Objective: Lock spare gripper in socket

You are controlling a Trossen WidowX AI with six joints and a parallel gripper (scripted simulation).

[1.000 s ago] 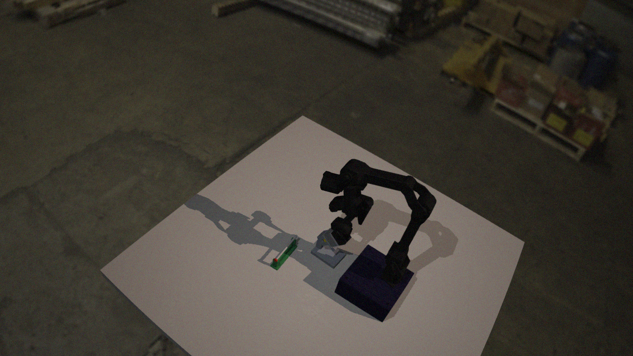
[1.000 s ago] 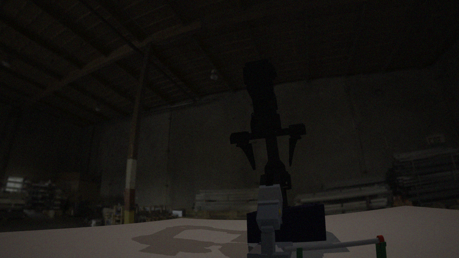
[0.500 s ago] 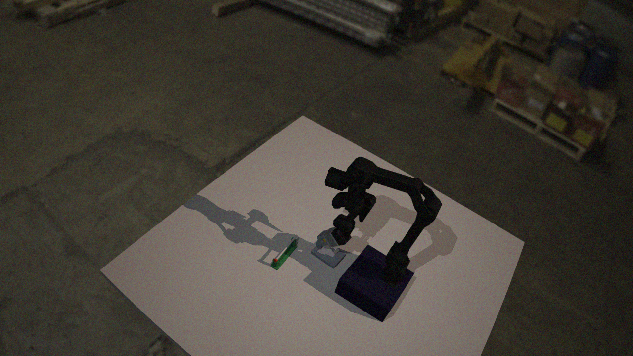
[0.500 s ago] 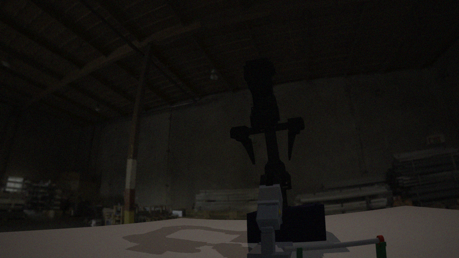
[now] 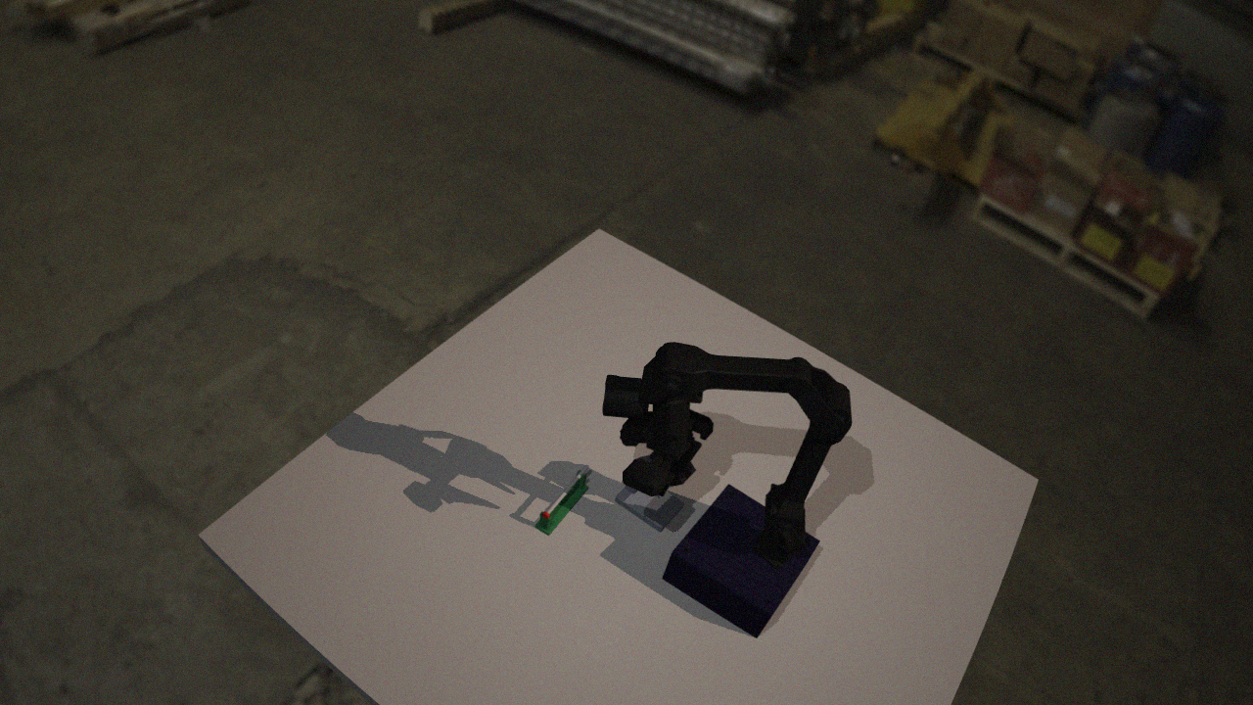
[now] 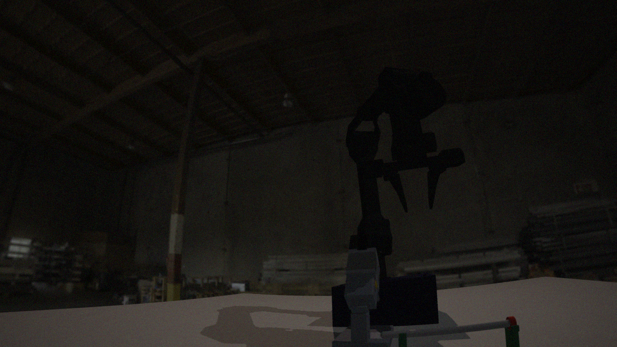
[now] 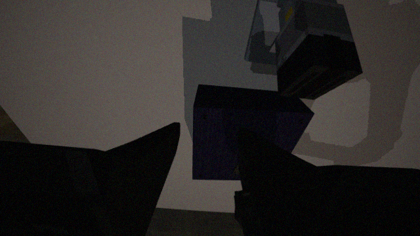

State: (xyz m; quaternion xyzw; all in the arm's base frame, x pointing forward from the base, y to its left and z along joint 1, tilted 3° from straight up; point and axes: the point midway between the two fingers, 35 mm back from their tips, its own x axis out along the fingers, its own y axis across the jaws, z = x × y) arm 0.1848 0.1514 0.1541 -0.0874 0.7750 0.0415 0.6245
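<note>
Now: gripper tip 180 mm short of the green stand, 50 mm to the right of it and 190 mm above it. From my gripper tip the other things lie so: grey mount: 90 mm ahead, 80 mm to the right, 160 mm below; then spare gripper: 70 mm ahead, 90 mm to the right, 100 mm below.
</note>
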